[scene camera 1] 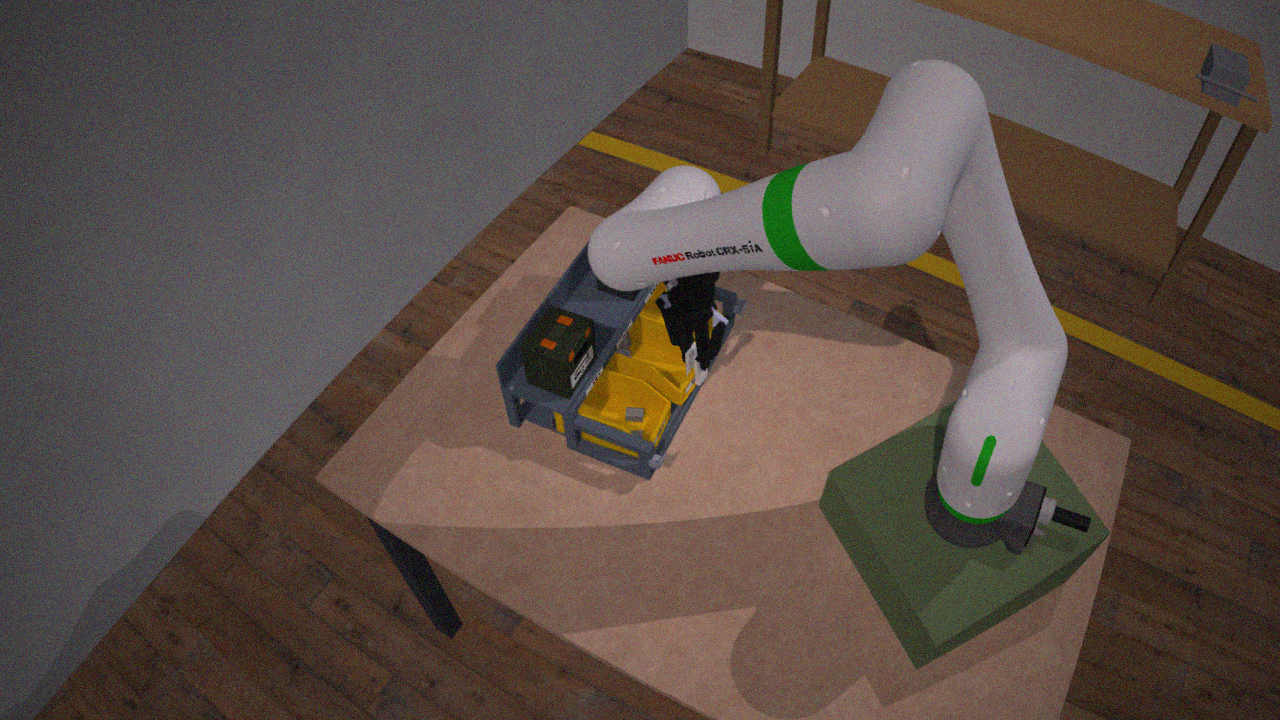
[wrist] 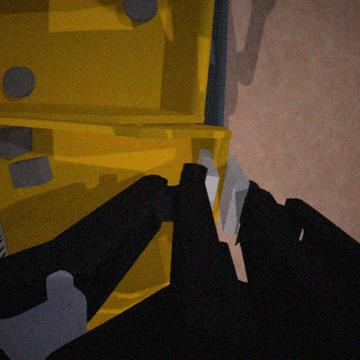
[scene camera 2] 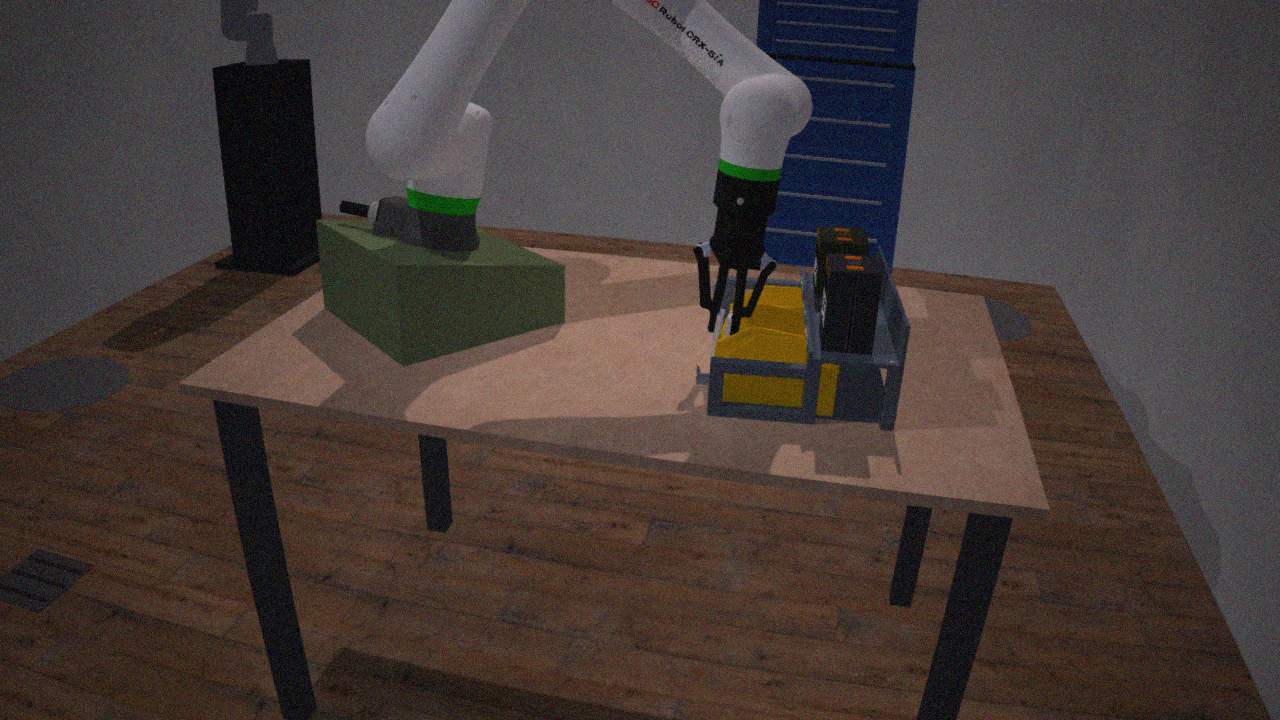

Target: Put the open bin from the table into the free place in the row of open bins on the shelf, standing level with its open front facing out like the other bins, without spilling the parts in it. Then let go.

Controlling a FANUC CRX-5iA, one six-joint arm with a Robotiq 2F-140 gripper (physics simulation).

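Places are measured from the arm's base along level axes (x left, y back, z up), in metres.
Pixels of known places: gripper, fingertip midpoint: (scene camera 1: 697, 377) (scene camera 2: 719, 353); arm's base at its link origin: (scene camera 1: 971, 502) (scene camera 2: 437, 241).
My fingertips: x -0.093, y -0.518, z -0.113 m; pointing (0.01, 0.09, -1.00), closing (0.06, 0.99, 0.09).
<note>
Ahead of a thing's pixels: the offset from my fingertips to its top centre. "*": to the spot under its first point. Level surfaces: height alone.
My gripper (scene camera 1: 696, 365) (scene camera 2: 723, 324) (wrist: 213, 170) points down and is shut on the front wall of the yellow open bin (scene camera 1: 656, 379) (scene camera 2: 762, 345) (wrist: 125, 161). This bin is in the shelf's row, between a near yellow bin @(* dx +0.106, dy -0.104, dz -0.016 m) (scene camera 1: 615, 402) and a far yellow bin @(* dx -0.032, dy -0.106, dz +0.022 m) (scene camera 1: 653, 335) (wrist: 110, 70). Its front lip stands a little farther out or higher than the far bin's in the wrist view. Grey block parts (wrist: 31, 172) lie inside it. The grey-blue shelf (scene camera 1: 572, 429) (scene camera 2: 810, 394) (wrist: 217, 75) stands on the table. The fingers hide part of the bin; whether its base rests is unclear.
Dark boxes with orange marks (scene camera 1: 559, 353) (scene camera 2: 850, 304) stand on the shelf's upper level, behind the row. A green block (scene camera 1: 881, 537) (scene camera 2: 474, 304) carries the arm's base on the table @(dz -0.025 m) (scene camera 1: 501, 555) (scene camera 2: 572, 394). The forearm passes over the shelf's far end.
</note>
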